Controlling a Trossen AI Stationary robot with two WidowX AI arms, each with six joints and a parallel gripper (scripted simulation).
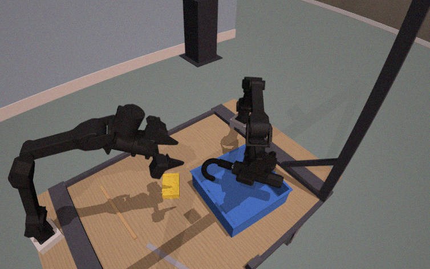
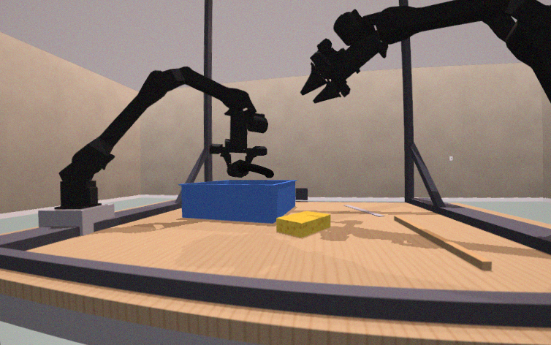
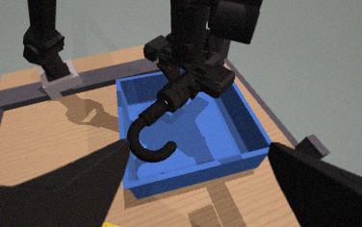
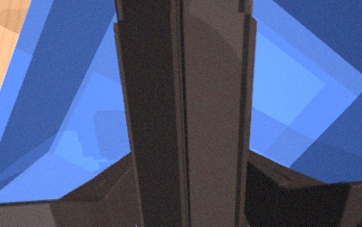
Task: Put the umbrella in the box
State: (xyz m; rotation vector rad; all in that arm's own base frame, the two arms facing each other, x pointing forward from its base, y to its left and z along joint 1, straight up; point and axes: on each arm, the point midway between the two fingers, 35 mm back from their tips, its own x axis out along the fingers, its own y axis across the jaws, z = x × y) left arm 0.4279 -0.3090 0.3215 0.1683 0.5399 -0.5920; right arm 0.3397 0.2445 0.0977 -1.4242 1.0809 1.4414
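Now: the blue storage box 1 cm ahead of my right hand, 3 cm to the left of it and 10 cm below it. From my right hand the other things lie so: thin wooden stick: 25 cm ahead, 47 cm to the left, 14 cm below; black folded umbrella: 1 cm ahead, 3 cm to the left, 2 cm below; grey strip: 4 cm behind, 40 cm to the left, 15 cm below.
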